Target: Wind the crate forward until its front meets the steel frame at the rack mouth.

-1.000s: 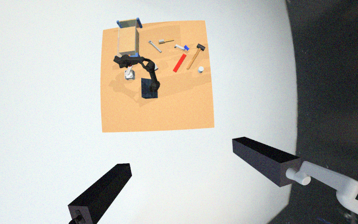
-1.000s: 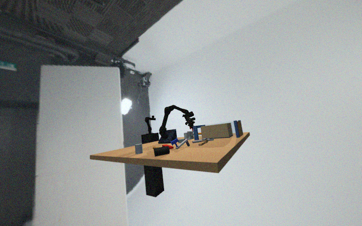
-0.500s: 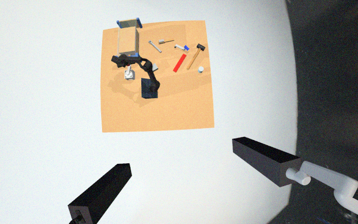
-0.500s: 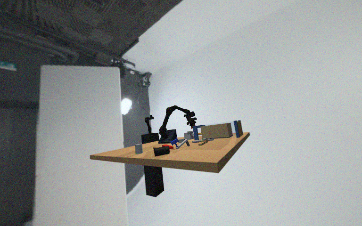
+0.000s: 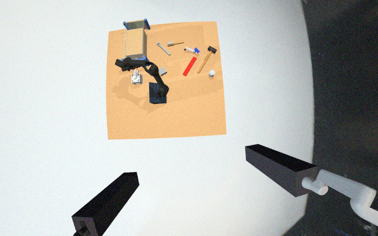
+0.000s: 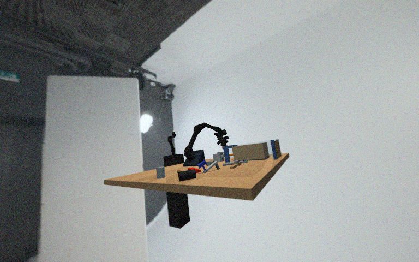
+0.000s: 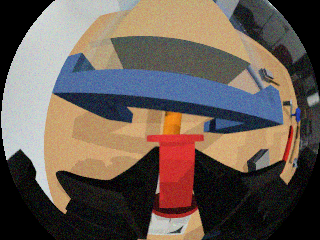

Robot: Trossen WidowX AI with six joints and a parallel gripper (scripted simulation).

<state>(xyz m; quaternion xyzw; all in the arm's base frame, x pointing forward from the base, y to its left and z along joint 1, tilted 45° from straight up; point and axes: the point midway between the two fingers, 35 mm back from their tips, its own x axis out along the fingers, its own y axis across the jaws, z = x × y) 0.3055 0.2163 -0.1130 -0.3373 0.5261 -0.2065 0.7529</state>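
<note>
Right now the winch handle is 50 mm behind my gripper tip and 30 mm below it. The rest, counted from my gripper tip: winch (130 mm behind, 100 mm below); then red knob (20 mm behind); then blue steel frame (40 mm ahead, 10 mm to the right, 20 mm below).
</note>
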